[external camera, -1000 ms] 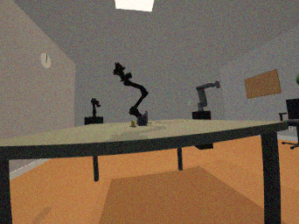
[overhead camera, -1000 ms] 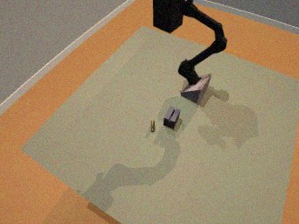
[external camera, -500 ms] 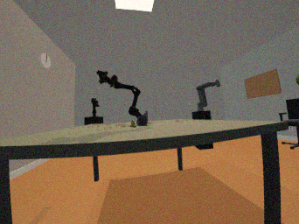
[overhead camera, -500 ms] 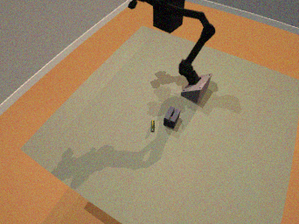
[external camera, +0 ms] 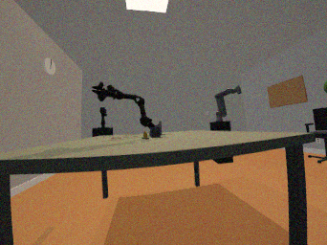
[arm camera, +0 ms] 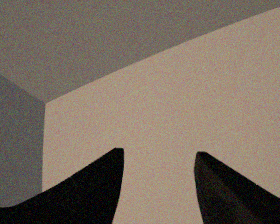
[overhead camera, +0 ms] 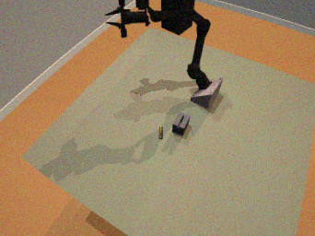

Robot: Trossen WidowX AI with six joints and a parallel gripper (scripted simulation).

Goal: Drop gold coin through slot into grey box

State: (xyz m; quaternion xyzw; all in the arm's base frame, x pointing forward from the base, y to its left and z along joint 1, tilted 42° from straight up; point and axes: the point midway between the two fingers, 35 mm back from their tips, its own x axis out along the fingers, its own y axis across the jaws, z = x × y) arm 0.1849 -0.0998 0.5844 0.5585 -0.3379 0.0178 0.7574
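Now: the gold coin 13 cm ahead of my gripper tip, 46 cm to the left of it and 40 cm below it.
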